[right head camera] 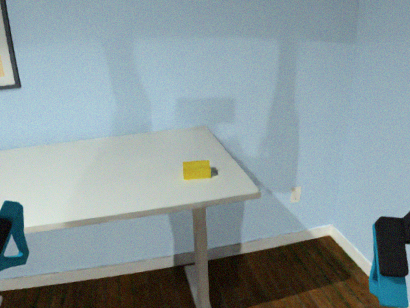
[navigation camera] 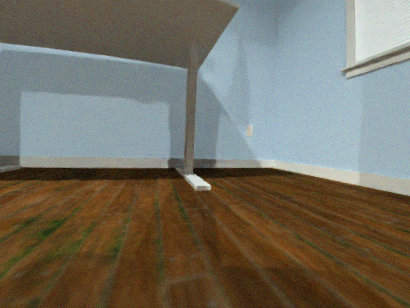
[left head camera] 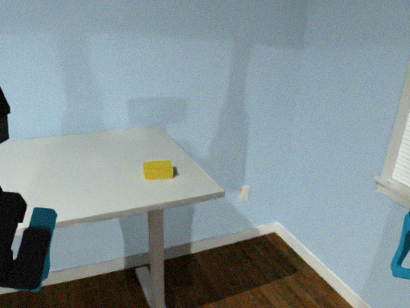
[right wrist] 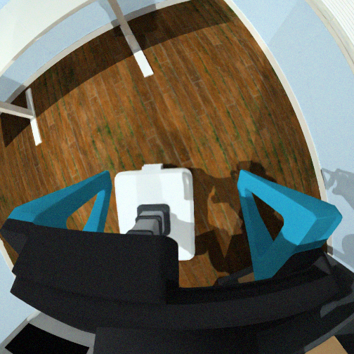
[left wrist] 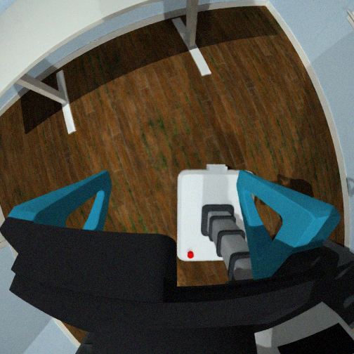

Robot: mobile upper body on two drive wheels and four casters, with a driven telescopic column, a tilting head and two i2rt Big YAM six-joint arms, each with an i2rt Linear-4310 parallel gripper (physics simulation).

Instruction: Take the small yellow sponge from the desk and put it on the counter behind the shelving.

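Frame: origin at the left arm's base, x ahead, y left, z up, level; millimetres.
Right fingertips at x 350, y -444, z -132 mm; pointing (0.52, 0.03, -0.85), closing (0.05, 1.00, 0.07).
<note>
Offsets run from my right fingertips to a thing's top centre. "spot": to the spot under its first point. Level surfaces: height alone.
The small yellow sponge @[dx +881, dy +350, dz -283 mm] [left head camera: 158, 170] [right head camera: 196, 170] lies on the white desk @[dz -328 mm] [left head camera: 90, 175] [right head camera: 125, 175], near the desk's right end in both head views. My left gripper [left wrist: 173, 177] is open and empty; parts of it show at the left edge of both head views, on the near side of the desk and apart from the sponge. My right gripper [right wrist: 174, 177] is open and empty; parts of it show at the right edge of both head views, also apart from the sponge. The counter and the shelving do not show in these views.
The desk's leg @[spot: dx +1032, dy +375, dz -841 mm] [left head camera: 156, 255] [right head camera: 200, 250] [navigation camera: 190, 115] stands under its right end, with a white foot [navigation camera: 199, 183] on the floor. A blue wall [left head camera: 200, 75] runs behind the desk and meets another at the right. A window sill @[spot: dx +990, dy -752, dz -451 mm] [left head camera: 395, 189] [navigation camera: 375, 60] juts out there.
</note>
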